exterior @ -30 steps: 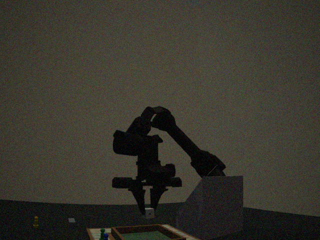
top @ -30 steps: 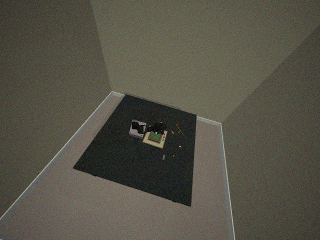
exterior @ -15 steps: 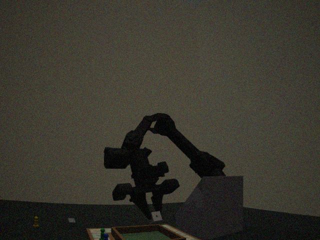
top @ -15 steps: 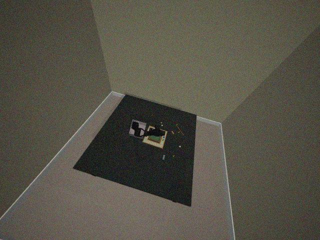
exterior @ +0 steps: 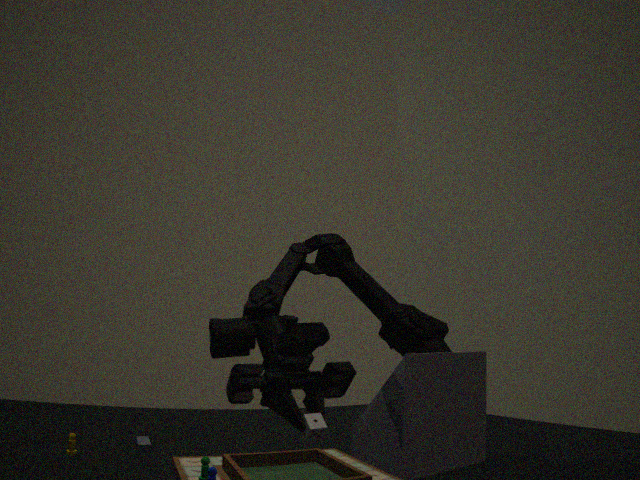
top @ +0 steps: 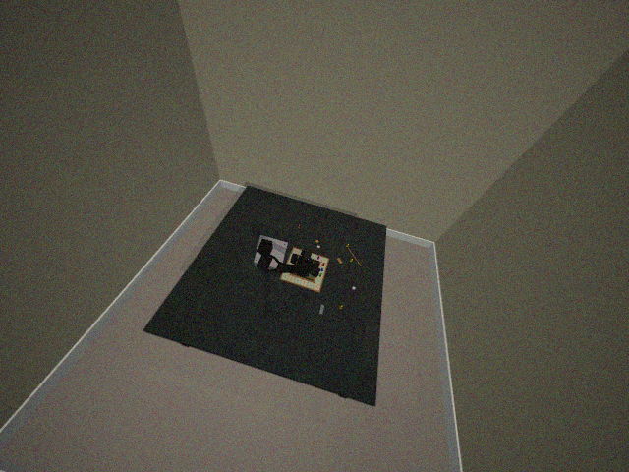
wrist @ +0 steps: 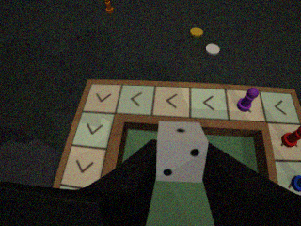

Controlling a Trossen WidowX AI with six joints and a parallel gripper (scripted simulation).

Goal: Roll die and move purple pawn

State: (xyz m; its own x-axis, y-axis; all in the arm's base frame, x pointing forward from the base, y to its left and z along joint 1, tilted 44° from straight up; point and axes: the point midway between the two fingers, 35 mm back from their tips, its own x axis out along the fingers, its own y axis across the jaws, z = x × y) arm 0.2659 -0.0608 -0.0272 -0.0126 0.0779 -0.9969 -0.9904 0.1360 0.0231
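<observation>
The white die lies right at my gripper tip. The rest, counted from my gripper tip: green pawn: 12 cm ahead, 7 cm to the right, 6 cm below; then blue pawn: 13 cm ahead, 6 cm below, 2 cm to the right; then green tray: 8 cm below, 3 cm to the right, 1 cm ahead.
</observation>
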